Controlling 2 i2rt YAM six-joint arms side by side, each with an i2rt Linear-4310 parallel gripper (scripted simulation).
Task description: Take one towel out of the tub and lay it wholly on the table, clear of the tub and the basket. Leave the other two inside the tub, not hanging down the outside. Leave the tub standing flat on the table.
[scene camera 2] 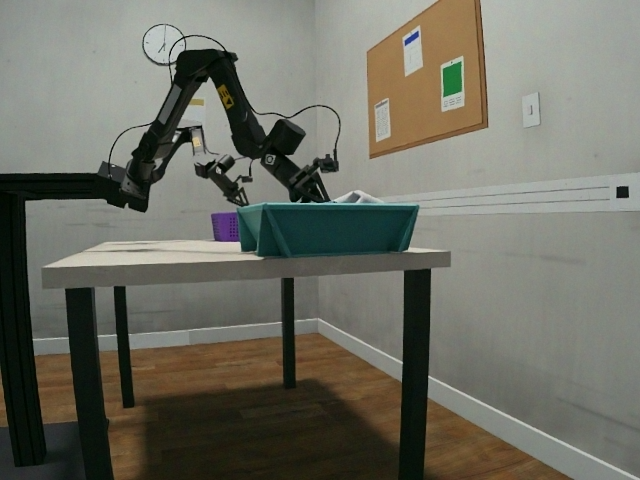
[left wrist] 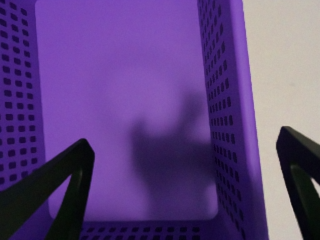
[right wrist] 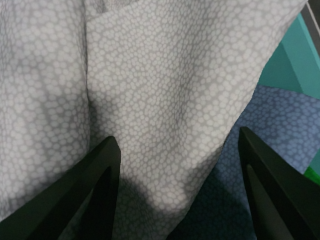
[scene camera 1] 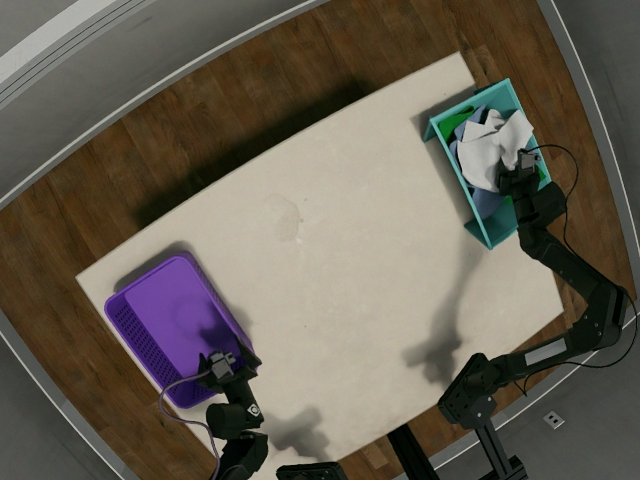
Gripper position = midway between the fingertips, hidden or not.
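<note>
My left gripper [left wrist: 176, 140] is in the scene, and so is my right gripper [scene camera 2: 328, 210]. I see a white towel [scene camera 1: 479, 154], and the right wrist view shows the white towel [right wrist: 169, 88] too. There is a purple basket [scene camera 1: 166, 320] as well; scene camera 2 shows the purple basket [scene camera 2: 228, 225], and the left wrist view shows the purple basket [left wrist: 166, 102], but in the right wrist view the purple basket is out of frame. I also see a teal tub [scene camera 2: 286, 230], and scene camera 1 shows the teal tub [scene camera 1: 502, 224] too, while in the left wrist view the teal tub is out of frame.
</note>
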